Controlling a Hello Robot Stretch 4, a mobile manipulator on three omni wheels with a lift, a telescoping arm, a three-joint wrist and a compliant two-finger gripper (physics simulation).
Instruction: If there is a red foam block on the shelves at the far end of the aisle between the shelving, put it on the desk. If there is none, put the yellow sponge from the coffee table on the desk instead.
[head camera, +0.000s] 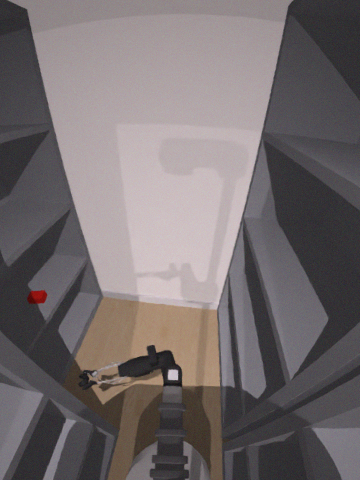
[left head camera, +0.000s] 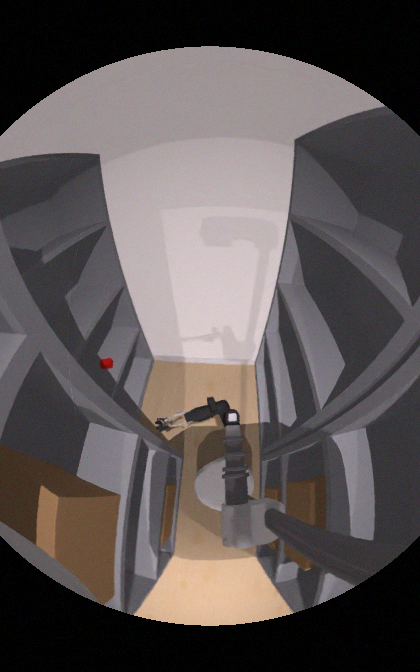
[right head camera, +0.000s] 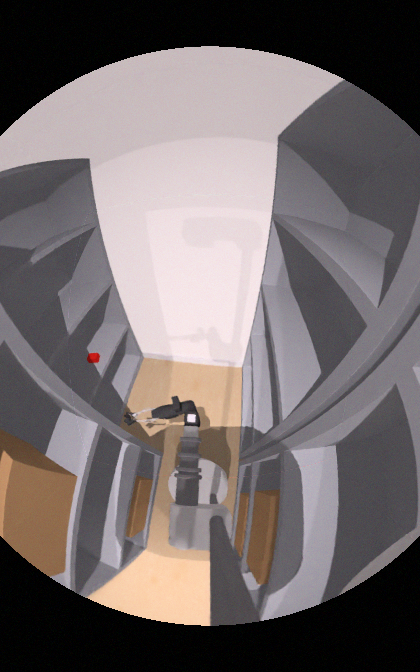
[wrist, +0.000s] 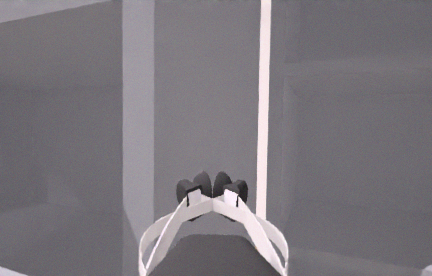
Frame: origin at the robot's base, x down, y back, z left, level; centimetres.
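Seen in the pictures: gripper, between the fingertips: (head camera: 79, 381) (right head camera: 123, 418) (wrist: 212, 186); robot's base, origin of its link: (right head camera: 199, 483).
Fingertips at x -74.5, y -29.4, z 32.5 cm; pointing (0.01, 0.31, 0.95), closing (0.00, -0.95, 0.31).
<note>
Pixels of each thing's middle, then the offset from my fingertips to it. Level surfaces: height alone.
- small red block, middle of its body: (head camera: 37, 297) (right head camera: 92, 357) dx +21.7, dy -48.0, dz +52.9 cm
- grey shelf board, height of its surface: dx +24.0 cm
- brown box, middle of its body: (right head camera: 287, 531) dx +10.5, dy +54.1, dz -75.5 cm
A small red block (head camera: 37, 297) (left head camera: 106, 363) (right head camera: 93, 358) sits on a grey shelf board (head camera: 61, 272) of the left shelving, near the far wall. My gripper (head camera: 86, 379) (left head camera: 160, 424) (right head camera: 129, 418) (wrist: 212, 186) is shut and empty, its two dark fingertips together. It points left toward the left shelving and stands to the right of the block and nearer to me in the head view. The block does not show in the wrist view, where grey shelving panels lie ahead of the fingertips. The desk, the coffee table and the yellow sponge do not show.
Grey shelving stands close on both sides of the narrow aisle; a right shelf board (head camera: 285, 270) faces the arm. A pale wall (head camera: 190, 90) closes the far end. Brown boxes (left head camera: 85, 530) (right head camera: 35, 510) stand in the left shelving and another brown box (left head camera: 302, 505) (right head camera: 265, 530) in the right.
</note>
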